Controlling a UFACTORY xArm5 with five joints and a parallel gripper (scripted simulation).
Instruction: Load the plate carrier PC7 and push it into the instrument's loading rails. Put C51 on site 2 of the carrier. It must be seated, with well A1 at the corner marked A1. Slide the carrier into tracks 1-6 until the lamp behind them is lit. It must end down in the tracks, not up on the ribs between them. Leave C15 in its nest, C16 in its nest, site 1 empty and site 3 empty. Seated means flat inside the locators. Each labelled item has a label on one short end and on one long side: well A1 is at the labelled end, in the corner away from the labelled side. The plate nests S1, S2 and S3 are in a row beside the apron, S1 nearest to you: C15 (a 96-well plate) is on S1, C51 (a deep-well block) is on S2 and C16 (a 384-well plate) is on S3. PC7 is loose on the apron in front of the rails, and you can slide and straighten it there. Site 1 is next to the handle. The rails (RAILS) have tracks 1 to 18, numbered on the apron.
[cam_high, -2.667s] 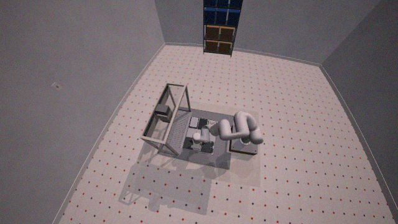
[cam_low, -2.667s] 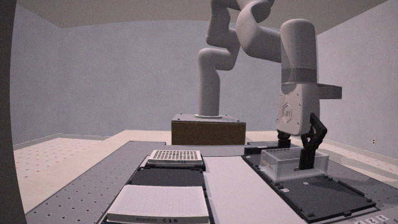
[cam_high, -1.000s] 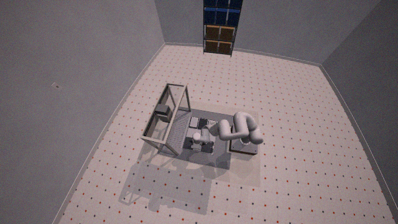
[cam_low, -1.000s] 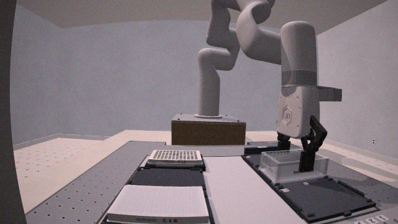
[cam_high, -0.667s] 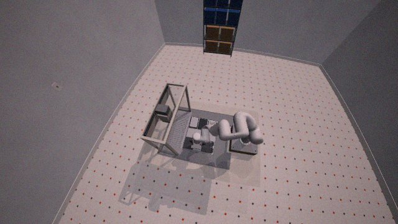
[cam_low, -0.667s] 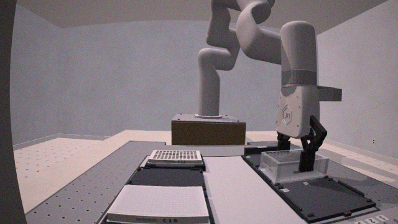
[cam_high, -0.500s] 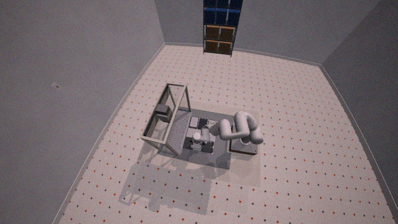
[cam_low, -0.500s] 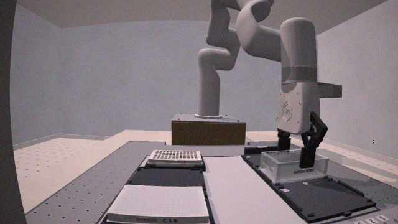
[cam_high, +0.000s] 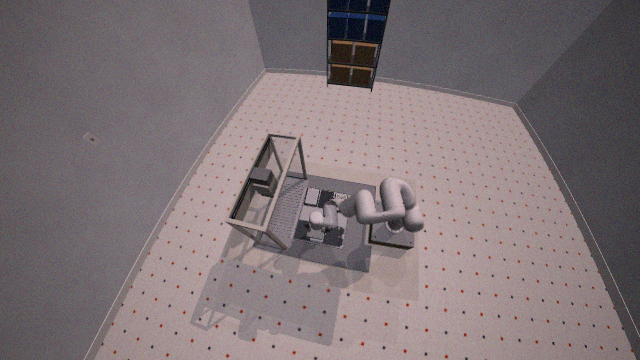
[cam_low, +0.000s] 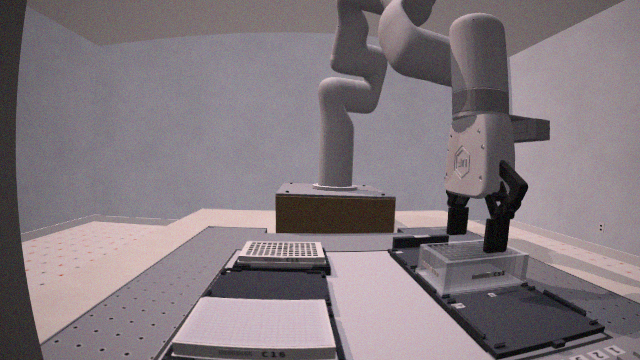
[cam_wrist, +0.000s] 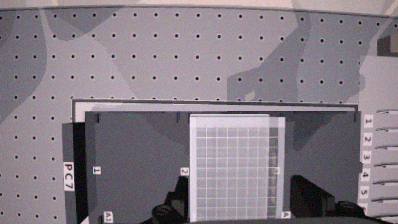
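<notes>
Right now the plate carrier PC7 is 6 cm below my hand. The rest, counted from my hand: instrument frame post: 41 cm ahead, 18 cm above, 7 cm to the left; nest S2: 26 cm to the right, 7 cm below, 5 cm behind.
</notes>
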